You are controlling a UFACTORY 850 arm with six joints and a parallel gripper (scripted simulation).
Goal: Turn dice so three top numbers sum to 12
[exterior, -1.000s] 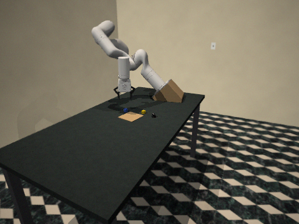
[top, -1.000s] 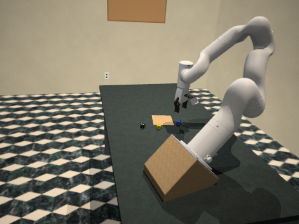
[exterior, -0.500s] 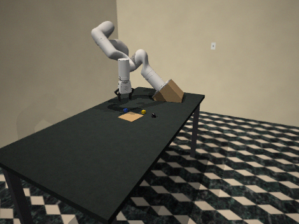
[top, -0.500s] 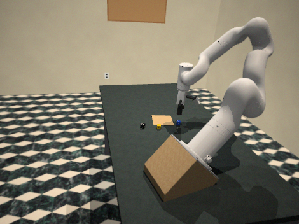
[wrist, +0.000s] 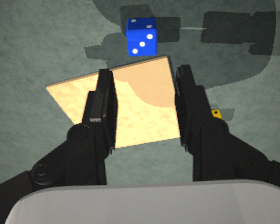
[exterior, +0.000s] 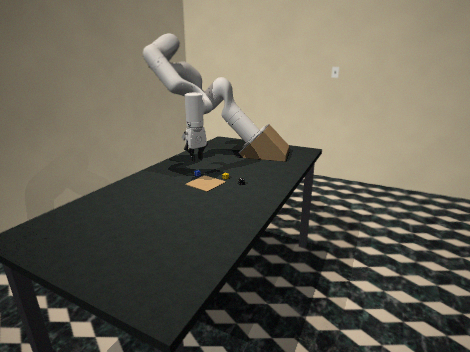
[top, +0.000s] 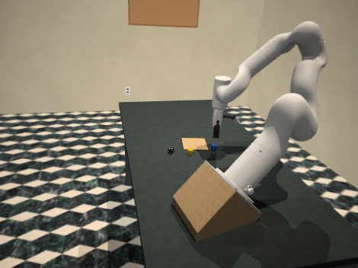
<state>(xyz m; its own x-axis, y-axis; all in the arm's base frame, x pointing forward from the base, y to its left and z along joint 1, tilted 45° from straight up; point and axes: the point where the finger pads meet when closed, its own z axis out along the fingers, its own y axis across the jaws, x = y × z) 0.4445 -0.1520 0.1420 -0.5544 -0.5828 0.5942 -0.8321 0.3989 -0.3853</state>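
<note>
Now: hand 9 cm above the blue die. The rest, counted from my hand: tan mat 9 cm ahead, 8 cm to the left, 10 cm below; then black die 5 cm ahead, 25 cm to the left, 9 cm below; then yellow die 15 cm to the left, 9 cm below.
</note>
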